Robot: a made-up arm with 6 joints. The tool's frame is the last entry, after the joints. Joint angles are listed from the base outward. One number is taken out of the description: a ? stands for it. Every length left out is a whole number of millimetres.
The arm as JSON. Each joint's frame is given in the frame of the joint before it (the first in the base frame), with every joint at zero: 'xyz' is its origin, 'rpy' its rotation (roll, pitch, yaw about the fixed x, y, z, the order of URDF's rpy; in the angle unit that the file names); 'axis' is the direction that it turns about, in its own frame. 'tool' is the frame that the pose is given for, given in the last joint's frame.
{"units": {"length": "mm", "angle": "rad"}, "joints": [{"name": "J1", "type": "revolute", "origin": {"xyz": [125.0, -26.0, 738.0], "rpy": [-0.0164, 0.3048, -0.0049]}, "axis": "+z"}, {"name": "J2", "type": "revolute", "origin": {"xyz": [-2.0, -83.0, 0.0], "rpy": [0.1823, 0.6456, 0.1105]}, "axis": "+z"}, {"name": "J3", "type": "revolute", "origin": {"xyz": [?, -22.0, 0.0], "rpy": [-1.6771, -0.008, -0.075]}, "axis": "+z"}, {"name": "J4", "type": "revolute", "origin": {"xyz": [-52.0, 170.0, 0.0], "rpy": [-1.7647, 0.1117, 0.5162]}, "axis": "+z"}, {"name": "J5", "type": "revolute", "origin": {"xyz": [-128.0, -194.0, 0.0], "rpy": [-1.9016, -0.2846, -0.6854]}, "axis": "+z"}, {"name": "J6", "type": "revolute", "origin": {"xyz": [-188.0, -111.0, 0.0], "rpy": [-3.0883, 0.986, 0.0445]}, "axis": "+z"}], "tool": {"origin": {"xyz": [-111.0, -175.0, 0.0], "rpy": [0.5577, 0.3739, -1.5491]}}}
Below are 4 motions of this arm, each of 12 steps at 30 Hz.
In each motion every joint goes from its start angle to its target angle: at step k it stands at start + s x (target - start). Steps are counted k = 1, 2, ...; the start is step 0. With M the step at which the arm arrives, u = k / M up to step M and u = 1 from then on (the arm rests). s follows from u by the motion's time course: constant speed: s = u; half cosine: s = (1 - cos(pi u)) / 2; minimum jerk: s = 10 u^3 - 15 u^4 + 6 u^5.
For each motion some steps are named. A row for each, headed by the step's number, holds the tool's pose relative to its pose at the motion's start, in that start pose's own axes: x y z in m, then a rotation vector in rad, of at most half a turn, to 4 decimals.
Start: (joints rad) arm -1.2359 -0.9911 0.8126 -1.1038 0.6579 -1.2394
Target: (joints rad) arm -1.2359 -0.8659 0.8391 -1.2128 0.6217 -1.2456
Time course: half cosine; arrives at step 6
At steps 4, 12:
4: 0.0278 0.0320 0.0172 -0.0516 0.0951 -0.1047
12: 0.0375 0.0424 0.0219 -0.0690 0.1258 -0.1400

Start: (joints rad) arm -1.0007 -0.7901 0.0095 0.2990 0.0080 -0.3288
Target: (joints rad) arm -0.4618 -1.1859 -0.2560 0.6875 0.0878 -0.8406
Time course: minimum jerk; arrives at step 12
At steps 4, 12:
4: -0.0251 0.0038 -0.0211 -0.0769 -0.1721 -0.0646
12: -0.1106 -0.0071 -0.1617 -0.1817 -0.9519 -0.2210

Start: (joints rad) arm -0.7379 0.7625 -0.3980 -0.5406 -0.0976 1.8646
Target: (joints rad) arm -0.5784 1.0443 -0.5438 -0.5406 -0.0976 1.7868
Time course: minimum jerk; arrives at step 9
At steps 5, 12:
5: -0.0580 0.0835 -0.0413 -0.2129 -0.0857 0.0653
12: -0.0975 0.1273 -0.0771 -0.3518 -0.1555 0.0983

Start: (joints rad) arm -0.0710 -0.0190 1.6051 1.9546 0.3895 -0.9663
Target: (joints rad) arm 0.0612 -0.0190 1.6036 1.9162 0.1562 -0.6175
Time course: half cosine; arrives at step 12
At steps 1, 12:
1: 0.0011 0.0019 -0.0005 -0.0061 0.0039 0.0057
12: 0.0500 0.1085 -0.0581 -0.3576 0.2525 0.3070

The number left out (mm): -58.0
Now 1 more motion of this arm.
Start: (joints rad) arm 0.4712 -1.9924 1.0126 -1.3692 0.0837 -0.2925
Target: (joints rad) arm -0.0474 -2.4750 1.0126 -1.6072 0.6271 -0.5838
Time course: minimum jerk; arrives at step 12
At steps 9, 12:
9: -0.1278 -0.1403 -0.3132 0.6423 -1.3219 0.0264
12: -0.1082 -0.1510 -0.3597 0.7192 -1.4631 0.0607

